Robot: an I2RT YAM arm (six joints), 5 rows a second.
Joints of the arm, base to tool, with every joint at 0 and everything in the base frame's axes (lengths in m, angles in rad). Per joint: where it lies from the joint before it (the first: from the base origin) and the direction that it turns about. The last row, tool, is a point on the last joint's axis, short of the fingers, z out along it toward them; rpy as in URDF.
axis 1: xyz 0 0 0.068 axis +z
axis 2: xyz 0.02 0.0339 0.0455 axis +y
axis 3: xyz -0.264 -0.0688 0 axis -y
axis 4: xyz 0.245 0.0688 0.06 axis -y
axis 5: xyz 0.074 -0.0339 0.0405 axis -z
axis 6: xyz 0.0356 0 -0.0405 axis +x
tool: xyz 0 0 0 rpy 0 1.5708 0
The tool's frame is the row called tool.
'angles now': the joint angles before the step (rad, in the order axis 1, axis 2, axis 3, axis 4, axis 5, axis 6). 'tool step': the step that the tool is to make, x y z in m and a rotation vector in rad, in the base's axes. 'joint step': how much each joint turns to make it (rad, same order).
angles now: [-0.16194, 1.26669, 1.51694, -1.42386, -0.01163, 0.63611]
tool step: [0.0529, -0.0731, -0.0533, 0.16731, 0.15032, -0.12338]
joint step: [-0.25068, 0.26825, 0.01600, 0.05274, -0.14955, -0.08627]
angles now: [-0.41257, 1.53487, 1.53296, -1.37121, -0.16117, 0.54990]
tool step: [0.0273, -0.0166, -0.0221, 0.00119, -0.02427, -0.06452]
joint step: [-0.01380, 0.09095, -0.00023, 0.12130, -0.00002, 0.05257]
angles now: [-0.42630, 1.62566, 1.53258, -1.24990, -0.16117, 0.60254]
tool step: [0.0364, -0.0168, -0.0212, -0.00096, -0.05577, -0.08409]
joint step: [-0.00070, 0.11861, 0.04096, 0.14289, 0.00002, 0.08742]
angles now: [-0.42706, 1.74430, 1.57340, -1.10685, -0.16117, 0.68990]
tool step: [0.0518, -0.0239, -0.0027, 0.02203, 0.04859, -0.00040]
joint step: [-0.00073, 0.25747, 0.33328, -0.12923, 0.00000, -0.00035]
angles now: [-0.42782, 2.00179, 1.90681, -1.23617, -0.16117, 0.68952]
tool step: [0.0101, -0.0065, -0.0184, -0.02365, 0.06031, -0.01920]
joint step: [0.00006, 0.06485, 0.02697, -0.00599, 0.04960, 0.00883]
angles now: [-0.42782, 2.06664, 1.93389, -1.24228, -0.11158, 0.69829]
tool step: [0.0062, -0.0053, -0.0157, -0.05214, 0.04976, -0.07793]
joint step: [0.00152, 0.03908, -0.00082, 0.02083, 0.08163, 0.06562]
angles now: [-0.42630, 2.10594, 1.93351, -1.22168, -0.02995, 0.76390]
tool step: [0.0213, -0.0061, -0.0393, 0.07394, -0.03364, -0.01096]
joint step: [0.00110, 0.09676, -0.00422, 0.10289, -0.07783, 0.02628]
